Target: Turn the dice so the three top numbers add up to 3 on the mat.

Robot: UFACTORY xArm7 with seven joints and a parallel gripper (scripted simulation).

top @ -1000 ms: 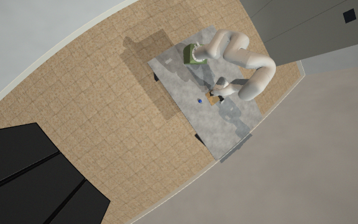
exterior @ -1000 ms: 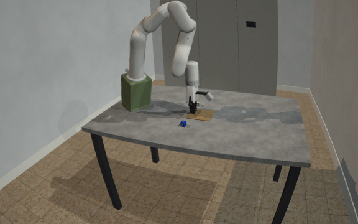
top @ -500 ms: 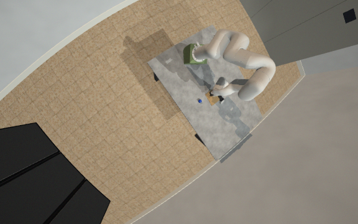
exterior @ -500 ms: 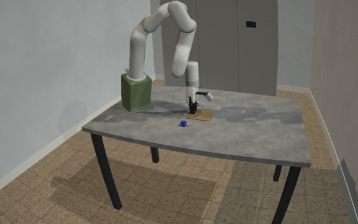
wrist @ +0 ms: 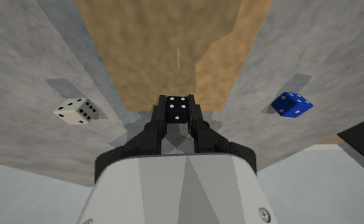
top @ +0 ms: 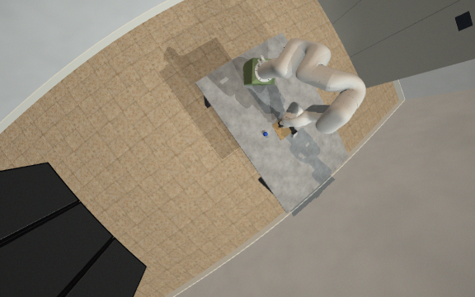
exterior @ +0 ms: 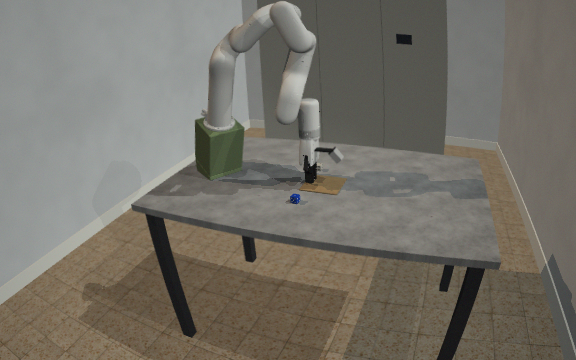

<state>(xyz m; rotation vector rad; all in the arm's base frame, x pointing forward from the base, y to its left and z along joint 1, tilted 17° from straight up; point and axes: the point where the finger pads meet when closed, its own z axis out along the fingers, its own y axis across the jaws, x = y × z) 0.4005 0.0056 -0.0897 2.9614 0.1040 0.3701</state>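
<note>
My gripper is now 1 cm above the black die. From my hand the other things lie so: tan mat 5 cm ahead, 3 cm below; then white die 1 cm behind, 13 cm to the left, 2 cm below; then blue die 16 cm to the right, 2 cm below.
</note>
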